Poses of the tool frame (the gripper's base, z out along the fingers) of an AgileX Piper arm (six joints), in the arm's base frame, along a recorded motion.
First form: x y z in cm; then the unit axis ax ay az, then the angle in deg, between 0 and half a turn.
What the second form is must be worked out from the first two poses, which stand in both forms.
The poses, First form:
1: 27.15 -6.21 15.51 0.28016 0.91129 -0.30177 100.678
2: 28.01 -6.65 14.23 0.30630 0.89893 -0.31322 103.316
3: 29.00 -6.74 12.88 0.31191 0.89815 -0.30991 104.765
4: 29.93 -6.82 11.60 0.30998 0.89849 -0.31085 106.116
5: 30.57 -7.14 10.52 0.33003 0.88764 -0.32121 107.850
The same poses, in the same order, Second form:
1:
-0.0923 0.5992 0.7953 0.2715
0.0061 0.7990 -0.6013 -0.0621
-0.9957 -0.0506 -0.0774 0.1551
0 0 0 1

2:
-0.1149 0.6436 0.7567 0.2801
0.0340 0.7639 -0.6445 -0.0665
-0.9928 -0.0483 -0.1096 0.1423
0 0 0 1

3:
-0.1328 0.6512 0.7472 0.2900
0.0519 0.7574 -0.6509 -0.0674
-0.9898 -0.0477 -0.1343 0.1288
0 0 0 1

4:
-0.1548 0.6545 0.7401 0.2993
0.0572 0.7538 -0.6546 -0.0682
-0.9863 -0.0590 -0.1541 0.1160
0 0 0 1

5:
-0.1642 0.6885 0.7064 0.3057
0.0770 0.7229 -0.6867 -0.0714
-0.9834 -0.0584 -0.1717 0.1052
0 0 0 1

